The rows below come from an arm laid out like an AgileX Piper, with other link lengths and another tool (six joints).
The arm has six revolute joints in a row. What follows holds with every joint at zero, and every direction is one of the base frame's.
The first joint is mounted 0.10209 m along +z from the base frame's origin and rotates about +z.
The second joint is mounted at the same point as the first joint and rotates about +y.
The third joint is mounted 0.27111 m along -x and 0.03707 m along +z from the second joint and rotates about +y.
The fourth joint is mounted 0.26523 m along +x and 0.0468 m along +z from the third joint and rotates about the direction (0.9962, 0, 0.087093).
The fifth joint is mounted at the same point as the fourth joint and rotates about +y.
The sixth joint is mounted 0.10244 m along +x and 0.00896 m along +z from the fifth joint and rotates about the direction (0.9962, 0, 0.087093).
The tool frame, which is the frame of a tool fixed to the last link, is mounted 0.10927 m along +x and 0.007 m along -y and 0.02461 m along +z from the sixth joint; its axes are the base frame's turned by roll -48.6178, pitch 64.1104 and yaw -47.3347 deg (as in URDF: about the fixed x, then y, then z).
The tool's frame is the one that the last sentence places.
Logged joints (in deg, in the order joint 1, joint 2, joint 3, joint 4, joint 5, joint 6), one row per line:
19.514 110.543 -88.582 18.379 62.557 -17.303
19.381 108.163 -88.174 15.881 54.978 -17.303
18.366 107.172 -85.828 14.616 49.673 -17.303
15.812 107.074 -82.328 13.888 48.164 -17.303
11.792 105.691 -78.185 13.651 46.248 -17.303
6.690 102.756 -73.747 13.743 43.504 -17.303
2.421 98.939 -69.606 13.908 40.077 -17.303
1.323 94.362 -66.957 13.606 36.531 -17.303
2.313 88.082 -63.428 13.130 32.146 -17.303
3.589 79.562 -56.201 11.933 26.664 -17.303
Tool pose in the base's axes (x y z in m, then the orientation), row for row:
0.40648 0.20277 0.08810 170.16 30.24 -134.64
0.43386 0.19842 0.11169 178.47 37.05 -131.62
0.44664 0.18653 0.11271 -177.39 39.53 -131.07
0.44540 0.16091 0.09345 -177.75 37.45 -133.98
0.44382 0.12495 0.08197 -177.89 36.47 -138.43
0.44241 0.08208 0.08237 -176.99 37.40 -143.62
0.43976 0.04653 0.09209 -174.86 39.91 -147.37
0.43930 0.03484 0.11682 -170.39 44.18 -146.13
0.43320 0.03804 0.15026 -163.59 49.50 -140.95
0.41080 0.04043 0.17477 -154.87 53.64 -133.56
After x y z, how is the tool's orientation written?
As angles about the fixed x, y, z axes (roll, pitch, yaw), in degrees.
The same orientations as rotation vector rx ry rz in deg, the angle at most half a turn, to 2 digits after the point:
-62.44 140.16 28.17
-60.14 132.29 21.72
-57.72 129.66 18.18
-55.34 132.75 16.46
-50.47 135.43 14.41
-43.47 136.38 11.55
-37.17 135.10 8.25
-34.92 130.51 5.10
-34.83 123.74 2.33
-35.38 117.24 -0.67

